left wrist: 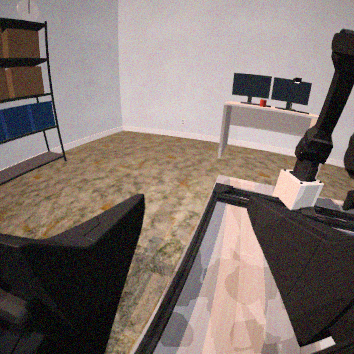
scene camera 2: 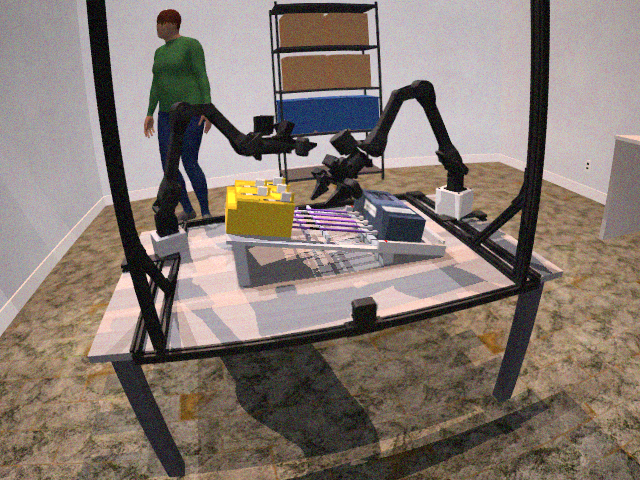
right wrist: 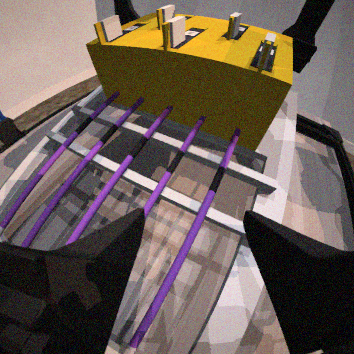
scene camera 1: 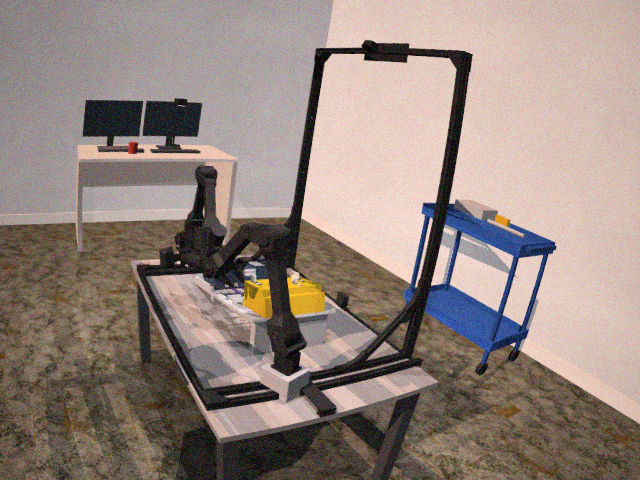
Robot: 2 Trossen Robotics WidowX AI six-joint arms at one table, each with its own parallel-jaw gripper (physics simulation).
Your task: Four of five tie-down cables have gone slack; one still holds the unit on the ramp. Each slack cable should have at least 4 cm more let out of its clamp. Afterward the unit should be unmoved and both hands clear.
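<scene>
The yellow clamp block (scene camera 1: 305, 304) (scene camera 2: 258, 219) (right wrist: 190, 75) sits on the high end of the white ramp (scene camera 2: 310, 244). It bears several white-topped levers; the lever (right wrist: 270, 42) at the right in the right wrist view is seen nearly end-on, its angle unclear. Purple cables (scene camera 2: 330, 221) (right wrist: 172, 267) with dark bands run from the block toward the dark blue unit (scene camera 2: 398, 219) at the low end. Which are slack cannot be told. My right gripper (right wrist: 194, 216) (scene camera 2: 320, 200) is open and empty above the cables. My left gripper (left wrist: 197, 201) is open and empty, raised above the ramp, facing away from the block.
White crossbars (right wrist: 185, 197) span the ramp under the cables. A black frame (scene camera 1: 452, 155) (scene camera 2: 537, 129) rises over the table. The right arm's wrist is close to the left gripper. A person (scene camera 2: 178, 72) and a shelf rack (scene camera 2: 381, 118) stand behind; a blue cart (scene camera 1: 535, 246) stands apart.
</scene>
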